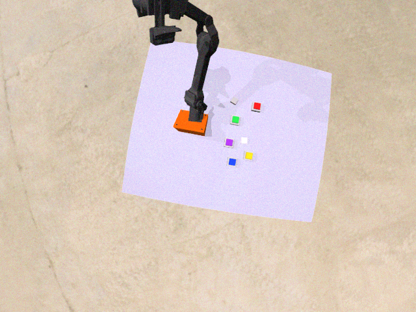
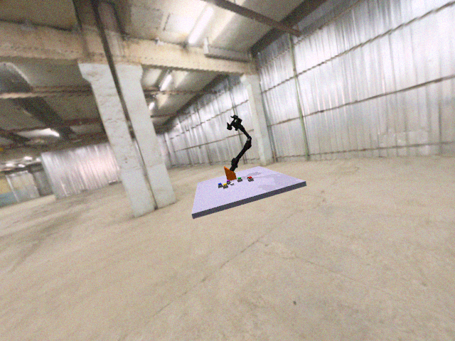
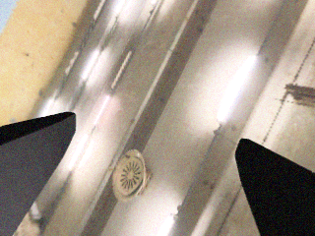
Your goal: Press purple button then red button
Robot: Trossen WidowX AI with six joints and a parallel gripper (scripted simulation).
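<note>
Right now my gripper tip is 190 mm short of the purple button, 210 mm to the left of it and 650 mm above it. The rest, counted from my gripper tip: red button: 320 mm ahead, 10 mm to the right, 650 mm below; small grey block: 200 mm ahead, 20 mm to the left, 680 mm below; green button: 210 mm ahead, 90 mm to the right, 650 mm below.
</note>
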